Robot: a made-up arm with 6 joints. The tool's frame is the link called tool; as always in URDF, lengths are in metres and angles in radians.
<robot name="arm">
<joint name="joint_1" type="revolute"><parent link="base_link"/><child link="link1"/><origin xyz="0.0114 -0.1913 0.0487" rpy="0 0 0"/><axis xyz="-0.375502 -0.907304 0.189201"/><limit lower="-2.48" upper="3.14" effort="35" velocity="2.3"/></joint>
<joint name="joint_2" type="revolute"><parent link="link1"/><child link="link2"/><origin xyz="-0.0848 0.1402 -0.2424" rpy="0 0 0"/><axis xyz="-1 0 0"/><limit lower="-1.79" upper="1.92" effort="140" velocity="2.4"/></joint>
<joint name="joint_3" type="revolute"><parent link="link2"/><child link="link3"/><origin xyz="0.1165 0.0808 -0.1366" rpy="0 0 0"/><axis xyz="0.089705 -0.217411 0.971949"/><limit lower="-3.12" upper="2.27" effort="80" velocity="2.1"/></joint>
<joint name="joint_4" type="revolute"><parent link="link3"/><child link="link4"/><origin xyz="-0.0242 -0.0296 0.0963" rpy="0 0 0"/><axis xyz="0 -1 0"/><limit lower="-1.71" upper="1.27" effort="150" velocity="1.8"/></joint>
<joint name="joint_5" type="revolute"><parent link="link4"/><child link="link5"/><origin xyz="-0.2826 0.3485 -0.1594" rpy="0 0 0"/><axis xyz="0.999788 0.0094 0.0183"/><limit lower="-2.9" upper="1.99" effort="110" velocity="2.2"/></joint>
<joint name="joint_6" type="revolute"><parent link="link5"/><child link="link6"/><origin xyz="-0.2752 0.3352 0.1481" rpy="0 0 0"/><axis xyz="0 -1 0"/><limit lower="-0.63" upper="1.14" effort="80" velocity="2.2"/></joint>
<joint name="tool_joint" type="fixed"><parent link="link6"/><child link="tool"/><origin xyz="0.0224 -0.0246 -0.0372" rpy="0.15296 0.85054 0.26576"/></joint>
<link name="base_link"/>
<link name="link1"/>
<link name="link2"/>
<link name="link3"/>
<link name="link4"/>
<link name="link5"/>
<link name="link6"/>
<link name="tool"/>
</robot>
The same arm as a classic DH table. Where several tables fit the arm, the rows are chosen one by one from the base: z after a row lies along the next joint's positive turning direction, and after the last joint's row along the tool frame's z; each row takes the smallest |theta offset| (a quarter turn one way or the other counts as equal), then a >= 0, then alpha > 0; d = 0 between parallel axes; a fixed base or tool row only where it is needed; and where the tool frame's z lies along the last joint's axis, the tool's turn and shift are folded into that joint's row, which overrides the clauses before.
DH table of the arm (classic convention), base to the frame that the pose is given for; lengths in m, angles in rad. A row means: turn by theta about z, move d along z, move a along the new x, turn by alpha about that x. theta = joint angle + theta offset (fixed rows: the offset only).
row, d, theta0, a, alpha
base (fixed), 0.0155, -0.3924, 0.0837, 1.3804
joint_1, -0.0259, -1.4927, 0.2087, 1.1859
joint_2, 0.0304, 1.1451, -0.049, -1.6606
joint_3, -0.0556, 1.5507, -0.0329, 1.3516
joint_4, -0.3424, -1.4605, 0.1542, -1.5802
joint_5, -0.5579, 0, -0.1531, 1.5802
joint_6, -0.3135, 0.6928, 0.0428, -1.6189
tool (fixed), -0.0073, 0.1743, 0, 0
Joint limits (rad, base to tool): -2.48..3.14 -1.79..1.92 -3.12..2.27 -1.71..1.27 -2.9..1.99 -0.63..1.14

